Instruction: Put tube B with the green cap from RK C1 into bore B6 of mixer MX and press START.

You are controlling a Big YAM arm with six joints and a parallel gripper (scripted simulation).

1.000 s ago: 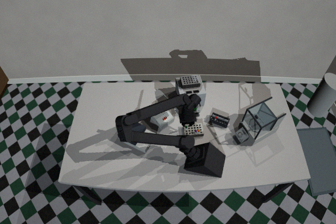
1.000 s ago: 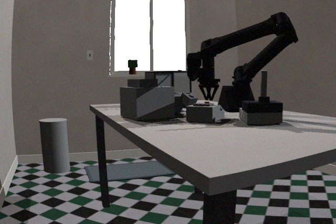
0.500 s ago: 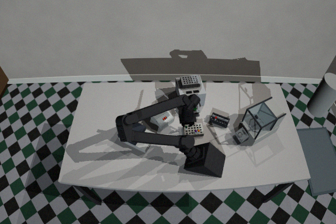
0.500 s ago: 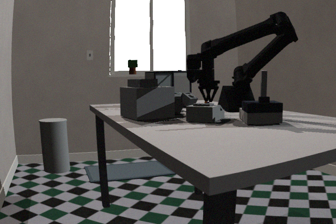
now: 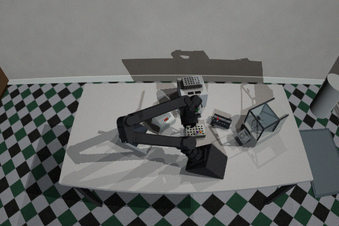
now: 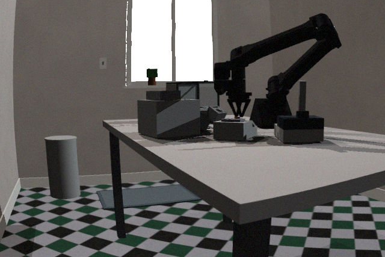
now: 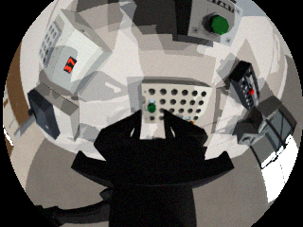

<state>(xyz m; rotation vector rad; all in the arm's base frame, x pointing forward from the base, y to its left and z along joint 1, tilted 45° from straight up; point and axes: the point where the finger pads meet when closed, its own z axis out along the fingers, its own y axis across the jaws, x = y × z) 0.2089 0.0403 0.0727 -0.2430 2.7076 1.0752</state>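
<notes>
My hand is 4 cm above the tube B. From my hand the other things lie so: dry block DB 8 cm ahead, 18 cm to the left, 4 cm below; then tube rack RK 5 cm to the right, 5 cm below; then green start key 14 cm ahead, 4 cm to the right.
</notes>
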